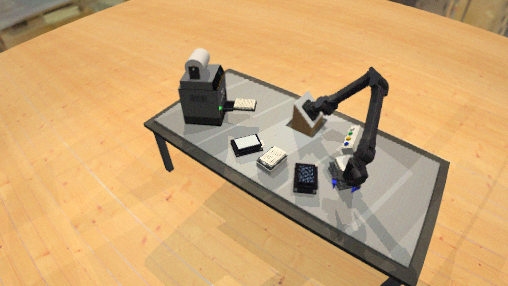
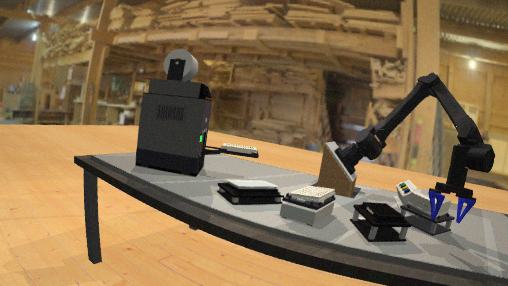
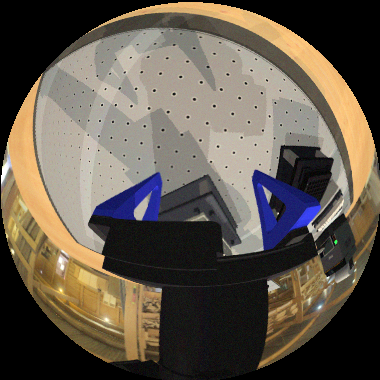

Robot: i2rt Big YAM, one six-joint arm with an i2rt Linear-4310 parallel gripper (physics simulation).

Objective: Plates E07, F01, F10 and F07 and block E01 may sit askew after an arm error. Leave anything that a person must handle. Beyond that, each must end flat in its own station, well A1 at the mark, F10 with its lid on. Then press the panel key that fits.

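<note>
My gripper [image 1: 345,187] [image 2: 446,220] [image 3: 207,174] is open and empty, low beside the dark grey stand [image 2: 440,227] [image 3: 220,202]. A white block [image 1: 341,162] [image 2: 425,202] on that stand is partly hidden by the arm. A black plate [image 1: 306,174] [image 2: 384,211] [image 3: 317,181] lies on a black raised stand [image 2: 373,233]. A cream plate [image 1: 273,157] [image 2: 312,192] sits on a white station [image 2: 302,215]; its exact seating is unclear. A white-topped plate [image 1: 248,142] [image 2: 252,184] lies on a low black station. Another cream plate [image 1: 245,104] [image 2: 240,147] is on the machine's tray. Plate labels are unreadable.
The key panel [image 1: 350,139] [image 2: 406,187] with coloured keys stands behind the dark grey stand, close to the arm. The tall dark machine [image 1: 202,102] [image 2: 172,130] [image 3: 340,245] with a green light stands at the far left. The arm's wooden wedge mount [image 1: 306,121] [image 2: 336,176] is at the back.
</note>
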